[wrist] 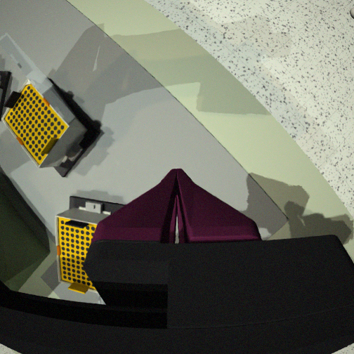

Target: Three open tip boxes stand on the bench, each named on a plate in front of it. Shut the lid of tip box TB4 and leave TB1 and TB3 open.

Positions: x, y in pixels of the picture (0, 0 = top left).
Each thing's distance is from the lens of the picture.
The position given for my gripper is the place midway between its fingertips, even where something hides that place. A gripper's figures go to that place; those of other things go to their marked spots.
my gripper [176, 177]: 13 cm
grey mat [144, 132]: 34 cm
